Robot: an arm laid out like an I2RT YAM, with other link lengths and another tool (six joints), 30 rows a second.
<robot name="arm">
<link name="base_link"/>
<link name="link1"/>
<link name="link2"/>
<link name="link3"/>
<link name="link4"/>
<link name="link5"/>
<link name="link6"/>
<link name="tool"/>
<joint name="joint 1" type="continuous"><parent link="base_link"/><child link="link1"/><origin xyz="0.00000 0.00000 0.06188" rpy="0.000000 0.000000 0.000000"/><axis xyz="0 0 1"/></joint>
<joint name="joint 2" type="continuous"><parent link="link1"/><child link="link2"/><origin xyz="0.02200 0.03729 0.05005" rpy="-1.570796 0.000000 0.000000"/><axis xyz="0 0 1"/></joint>
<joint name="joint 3" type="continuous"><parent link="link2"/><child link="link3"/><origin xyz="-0.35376 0.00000 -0.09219" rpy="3.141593 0.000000 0.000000"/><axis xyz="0 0 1"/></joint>
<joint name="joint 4" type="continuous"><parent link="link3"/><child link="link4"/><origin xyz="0.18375 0.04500 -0.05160" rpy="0.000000 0.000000 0.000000"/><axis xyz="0 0 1"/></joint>
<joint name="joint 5" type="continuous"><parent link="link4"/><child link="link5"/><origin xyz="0.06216 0.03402 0.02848" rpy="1.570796 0.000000 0.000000"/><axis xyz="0 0 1"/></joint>
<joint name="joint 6" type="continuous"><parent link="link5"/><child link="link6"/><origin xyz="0.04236 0.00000 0.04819" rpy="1.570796 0.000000 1.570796"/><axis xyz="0 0 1"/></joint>
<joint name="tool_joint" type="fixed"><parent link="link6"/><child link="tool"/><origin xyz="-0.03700 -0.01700 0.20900" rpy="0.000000 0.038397 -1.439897"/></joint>
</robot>
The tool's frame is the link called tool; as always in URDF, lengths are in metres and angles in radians. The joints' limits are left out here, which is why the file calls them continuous.
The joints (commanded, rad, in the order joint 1, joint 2, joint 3, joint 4, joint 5, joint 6), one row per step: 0.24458 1.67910 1.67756 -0.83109 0.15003 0.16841; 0.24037 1.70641 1.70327 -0.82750 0.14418 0.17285; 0.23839 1.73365 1.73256 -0.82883 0.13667 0.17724; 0.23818 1.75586 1.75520 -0.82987 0.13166 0.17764; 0.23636 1.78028 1.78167 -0.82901 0.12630 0.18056; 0.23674 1.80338 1.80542 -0.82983 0.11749 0.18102; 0.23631 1.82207 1.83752 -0.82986 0.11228 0.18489; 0.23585 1.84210 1.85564 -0.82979 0.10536 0.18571; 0.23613 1.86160 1.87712 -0.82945 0.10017 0.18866; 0.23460 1.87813 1.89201 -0.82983 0.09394 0.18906; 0.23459 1.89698 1.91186 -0.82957 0.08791 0.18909; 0.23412 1.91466 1.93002 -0.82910 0.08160 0.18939; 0.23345 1.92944 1.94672 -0.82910 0.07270 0.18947
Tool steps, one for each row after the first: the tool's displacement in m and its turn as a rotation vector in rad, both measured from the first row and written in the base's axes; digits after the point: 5 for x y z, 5 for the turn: 0.00992 0.00185 -0.00094 0.00770 -0.00082 -0.00351; 0.01909 0.00497 -0.00174 0.01625 -0.00009 -0.00364; 0.02619 0.00788 -0.00314 0.01997 0.00142 -0.00078; 0.03489 0.01039 -0.00374 0.02649 -0.00039 -0.00109; 0.04201 0.01459 -0.00543 0.03307 0.00140 0.00489; 0.05039 0.01765 -0.00147 0.04253 -0.01055 0.00540; 0.05636 0.02062 -0.00401 0.04759 -0.00747 0.00900; 0.06294 0.02364 -0.00495 0.05383 -0.00866 0.01071; 0.06777 0.02557 -0.00737 0.05807 -0.00557 0.01306; 0.07377 0.02857 -0.00894 0.06267 -0.00568 0.01716; 0.07934 0.03127 -0.01063 0.06757 -0.00544 0.02078; 0.08391 0.03430 -0.01156 0.07436 -0.00570 0.02617
